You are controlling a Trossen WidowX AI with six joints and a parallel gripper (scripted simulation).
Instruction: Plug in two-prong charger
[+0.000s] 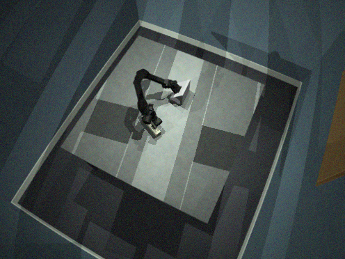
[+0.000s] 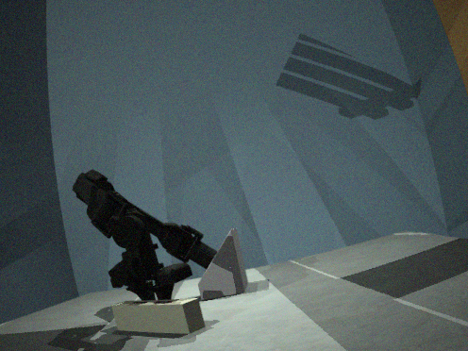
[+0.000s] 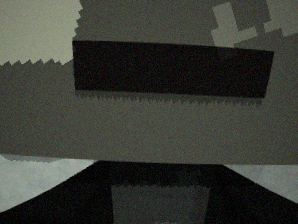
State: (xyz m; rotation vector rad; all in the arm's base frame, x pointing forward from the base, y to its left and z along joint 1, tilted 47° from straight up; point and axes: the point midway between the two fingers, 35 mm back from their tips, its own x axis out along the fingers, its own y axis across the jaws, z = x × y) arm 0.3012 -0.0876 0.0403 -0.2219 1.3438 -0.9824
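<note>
My gripper tip is now 20 mm short of the black two-prong charger, 10 mm to the left of it and 10 mm below it.
</note>
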